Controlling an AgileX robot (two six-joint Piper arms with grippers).
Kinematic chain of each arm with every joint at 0, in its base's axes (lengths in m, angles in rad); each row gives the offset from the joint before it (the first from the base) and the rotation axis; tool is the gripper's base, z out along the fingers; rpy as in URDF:
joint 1: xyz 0 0 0.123 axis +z
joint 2: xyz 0 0 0 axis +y
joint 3: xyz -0.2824 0 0.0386 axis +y
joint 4: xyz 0.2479 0 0.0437 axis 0.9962 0 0.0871
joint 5: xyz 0 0 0 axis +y
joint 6: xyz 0.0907 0 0.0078 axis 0.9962 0 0.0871
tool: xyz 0 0 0 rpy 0 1.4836 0
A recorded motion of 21 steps. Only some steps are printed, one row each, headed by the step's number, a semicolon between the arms.
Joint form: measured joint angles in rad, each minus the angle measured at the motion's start. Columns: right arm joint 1, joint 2, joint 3, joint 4, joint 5, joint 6; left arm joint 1, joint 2, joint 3, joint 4, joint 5, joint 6.
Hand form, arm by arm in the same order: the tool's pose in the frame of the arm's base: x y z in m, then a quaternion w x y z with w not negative. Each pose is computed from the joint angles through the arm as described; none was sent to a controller.
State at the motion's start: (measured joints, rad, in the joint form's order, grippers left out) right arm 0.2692 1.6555 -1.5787 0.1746 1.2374 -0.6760; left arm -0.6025 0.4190 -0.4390 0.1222 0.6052 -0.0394
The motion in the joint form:
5: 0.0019 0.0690 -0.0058 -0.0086 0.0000 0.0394; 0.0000 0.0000 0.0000 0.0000 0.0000 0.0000
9: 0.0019 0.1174 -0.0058 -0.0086 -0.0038 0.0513; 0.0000 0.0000 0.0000 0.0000 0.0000 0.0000
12: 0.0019 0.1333 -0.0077 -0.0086 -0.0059 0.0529; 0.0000 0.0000 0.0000 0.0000 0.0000 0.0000
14: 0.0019 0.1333 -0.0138 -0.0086 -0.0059 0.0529; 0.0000 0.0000 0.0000 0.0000 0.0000 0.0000
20: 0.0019 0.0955 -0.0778 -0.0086 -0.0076 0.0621; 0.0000 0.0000 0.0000 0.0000 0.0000 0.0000
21: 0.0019 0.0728 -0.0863 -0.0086 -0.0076 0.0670; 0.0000 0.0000 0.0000 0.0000 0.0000 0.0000
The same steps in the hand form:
5: 0.3412 0.1096 0.3185 0.15182 -0.41833 0.89385 0.05468; 0.0733 -0.0427 0.2786 0.50156 0.26279 0.81711 -0.10823
9: 0.3503 0.1121 0.3010 0.12972 -0.41233 0.89982 0.05902; 0.0733 -0.0427 0.2786 0.50156 0.26279 0.81711 -0.10823
12: 0.3533 0.1129 0.2957 0.12385 -0.41132 0.90104 0.06001; 0.0733 -0.0427 0.2786 0.50156 0.26279 0.81711 -0.10823
14: 0.3538 0.1131 0.2974 0.12683 -0.41139 0.90062 0.05954; 0.0733 -0.0427 0.2786 0.50156 0.26279 0.81711 -0.10823
20: 0.3519 0.1125 0.3291 0.17700 -0.40782 0.89422 0.05222; 0.0733 -0.0427 0.2786 0.50156 0.26279 0.81711 -0.10823
21: 0.3478 0.1114 0.3399 0.19200 -0.40563 0.89223 0.05029; 0.0733 -0.0427 0.2786 0.50156 0.26279 0.81711 -0.10823

